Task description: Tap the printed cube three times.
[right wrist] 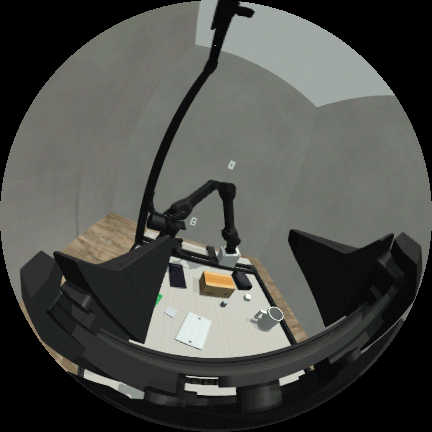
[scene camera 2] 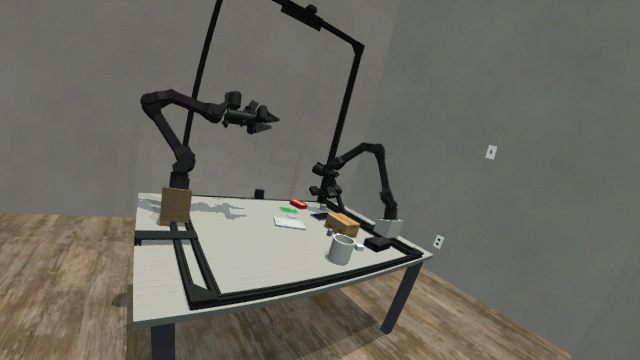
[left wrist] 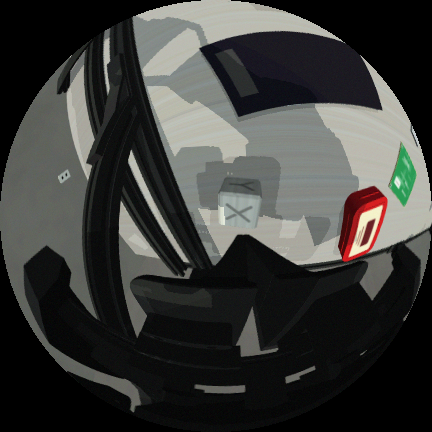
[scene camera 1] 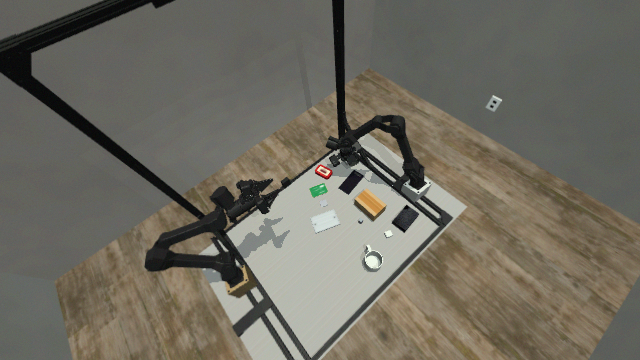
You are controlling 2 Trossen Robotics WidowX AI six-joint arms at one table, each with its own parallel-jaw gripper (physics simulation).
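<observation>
The printed cube is pale grey, with an X on the side facing the left wrist camera and a Y on its top face. It sits on the table under the left arm. My left gripper is shut and empty, pointing down. In the left wrist view its tips show right below the cube's X side; whether they touch it I cannot tell. In scene camera 1 the arm mostly hides the cube. My right gripper is open and empty, held high above the table's far left part.
A red box, a dark flat phone and a green card lie near the left gripper. A wooden block, a white plate, a black box and a mug are farther off. Black rails edge the table.
</observation>
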